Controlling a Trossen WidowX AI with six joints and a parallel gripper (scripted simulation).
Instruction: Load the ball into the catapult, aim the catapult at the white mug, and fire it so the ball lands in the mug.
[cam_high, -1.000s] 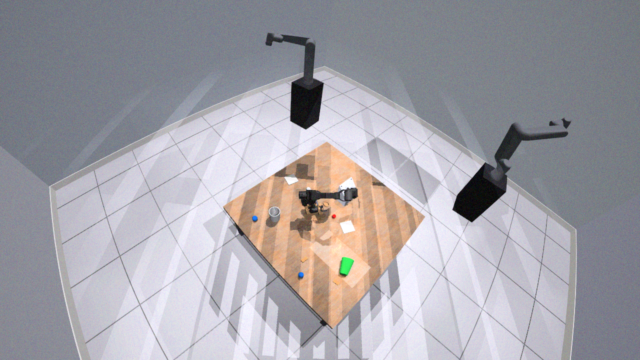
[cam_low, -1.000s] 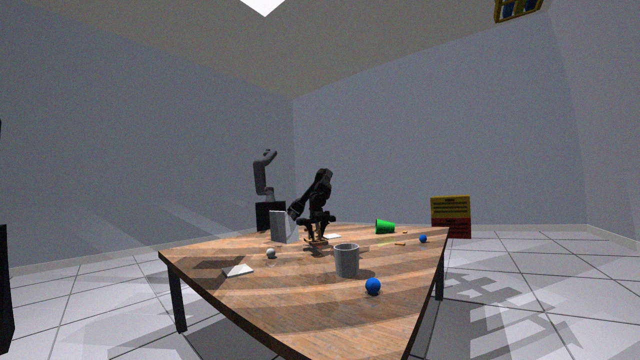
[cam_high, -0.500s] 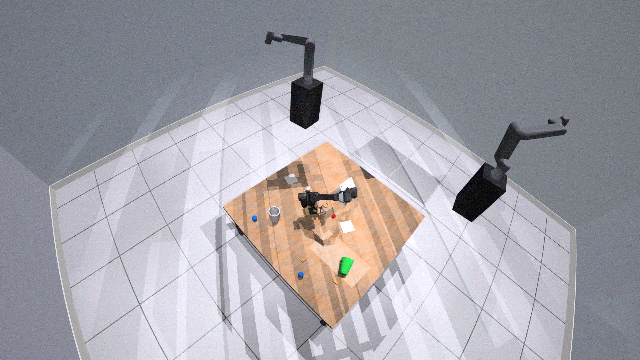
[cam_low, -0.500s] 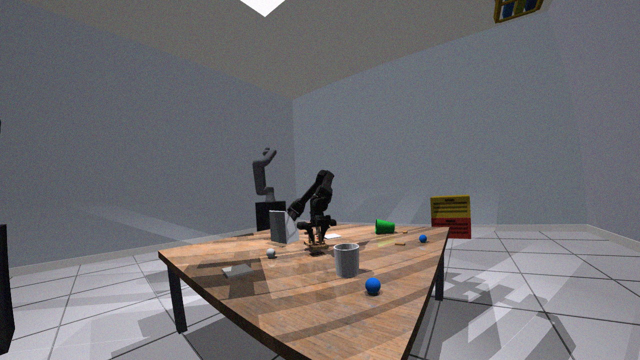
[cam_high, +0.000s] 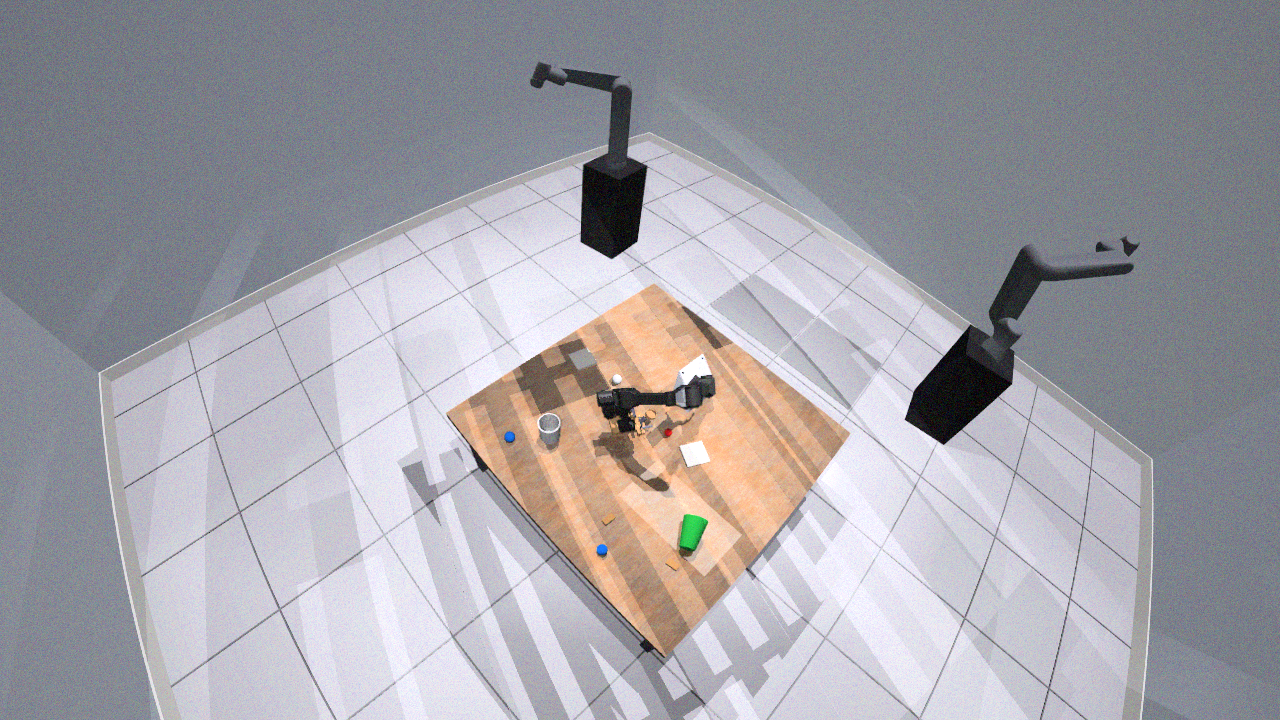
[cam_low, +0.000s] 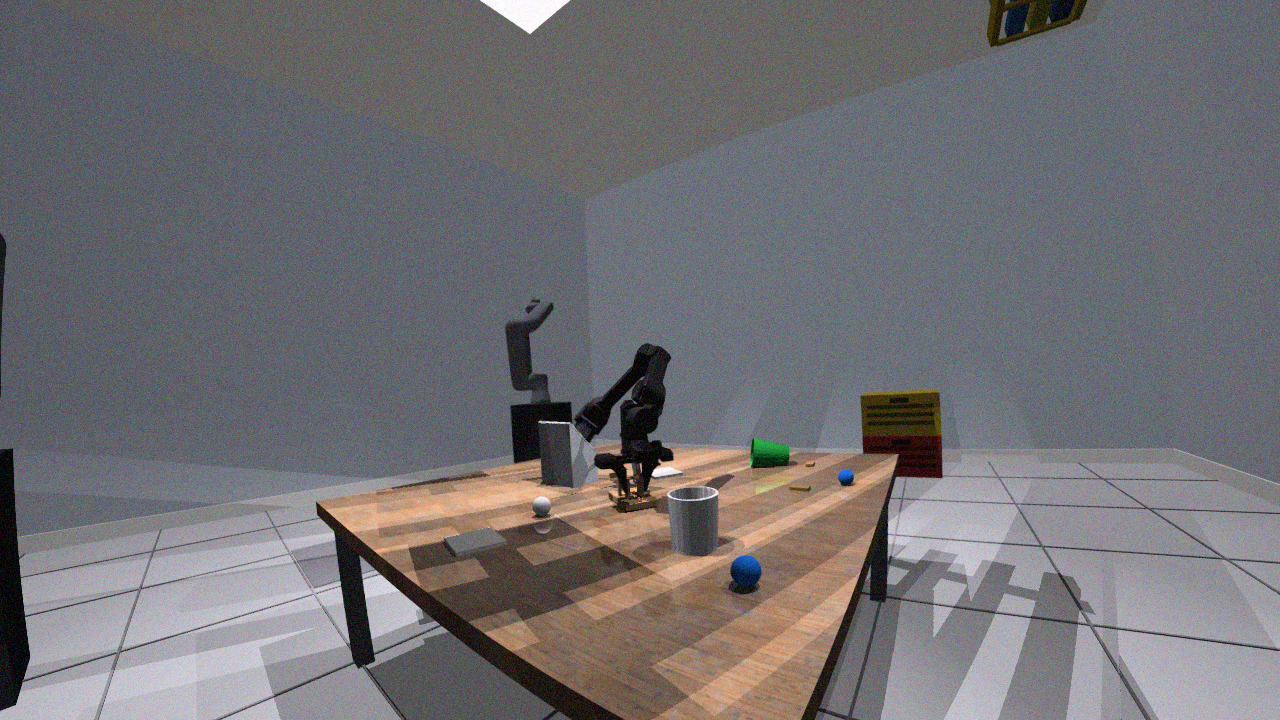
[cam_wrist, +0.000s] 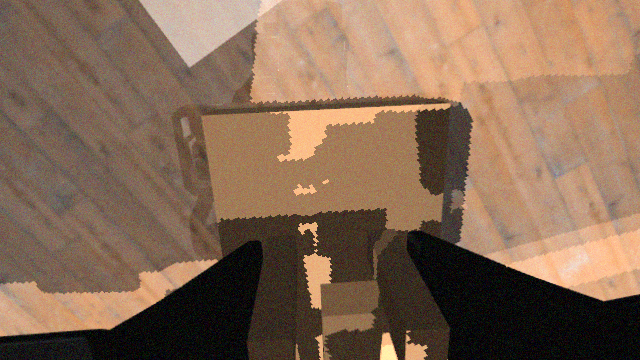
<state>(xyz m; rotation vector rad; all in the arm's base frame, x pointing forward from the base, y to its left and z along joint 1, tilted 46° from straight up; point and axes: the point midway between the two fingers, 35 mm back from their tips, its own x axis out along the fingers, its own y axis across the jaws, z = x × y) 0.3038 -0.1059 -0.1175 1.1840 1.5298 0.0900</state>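
The red ball lies 9 cm behind my gripper tip, 18 cm to the left of it and 2 cm below it. Also, from my gripper tip: catapult (4 cm behind, 6 cm to the left, 2 cm above); then whitish-grey mug (23 cm ahead, 19 cm to the right); then white ball (17 cm behind, 15 cm to the right, 1 cm below).
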